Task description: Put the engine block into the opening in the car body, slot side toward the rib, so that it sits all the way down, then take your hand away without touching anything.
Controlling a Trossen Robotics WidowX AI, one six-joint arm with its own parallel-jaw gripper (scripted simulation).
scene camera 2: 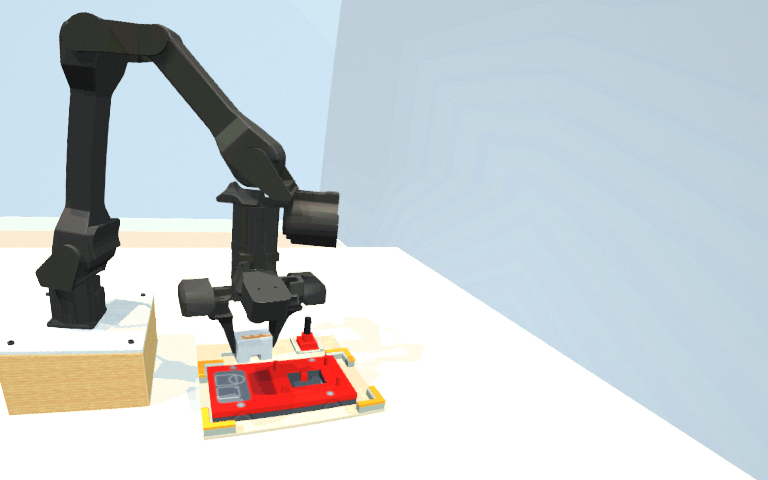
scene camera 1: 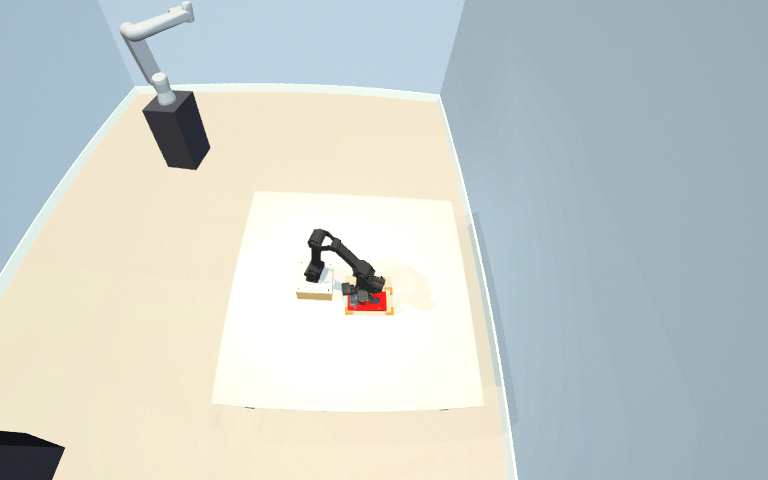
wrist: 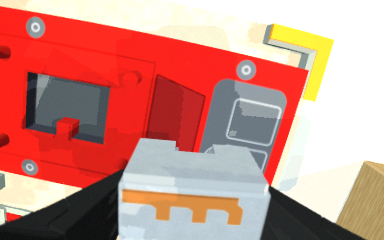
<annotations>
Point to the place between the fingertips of the gripper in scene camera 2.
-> At 252,349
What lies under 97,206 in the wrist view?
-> The gripper.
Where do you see an engine block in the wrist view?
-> At 160,185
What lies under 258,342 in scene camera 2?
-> An engine block.
</annotations>
